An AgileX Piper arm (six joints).
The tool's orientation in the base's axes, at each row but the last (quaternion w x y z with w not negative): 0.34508 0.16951 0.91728 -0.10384; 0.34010 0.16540 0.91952 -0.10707; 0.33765 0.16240 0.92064 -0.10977; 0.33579 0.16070 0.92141 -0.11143; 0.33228 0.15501 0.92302 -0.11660; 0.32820 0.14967 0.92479 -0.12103; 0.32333 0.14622 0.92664 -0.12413
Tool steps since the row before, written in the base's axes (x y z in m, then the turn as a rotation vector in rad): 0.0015 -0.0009 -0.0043 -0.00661 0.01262 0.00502; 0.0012 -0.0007 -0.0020 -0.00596 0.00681 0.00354; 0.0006 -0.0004 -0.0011 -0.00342 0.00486 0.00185; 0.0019 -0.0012 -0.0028 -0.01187 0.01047 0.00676; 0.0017 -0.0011 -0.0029 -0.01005 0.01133 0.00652; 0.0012 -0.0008 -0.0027 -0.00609 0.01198 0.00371; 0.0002 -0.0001 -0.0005 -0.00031 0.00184 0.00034
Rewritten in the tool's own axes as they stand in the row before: 0.0016 0.0001 0.0044 0.00432 0.00872 -0.01155; 0.0003 0.0000 0.0024 0.00349 0.00374 -0.00826; 0.0002 0.0000 0.0013 0.00234 0.00304 -0.00490; 0.0002 -0.0001 0.0036 0.00647 0.00461 -0.01527; 0.0004 -0.0001 0.0035 0.00548 0.00609 -0.01431; 0.0007 0.0000 0.0030 0.00448 0.00846 -0.01014; 0.0001 0.0000 0.0005 0.00037 0.00155 -0.00103
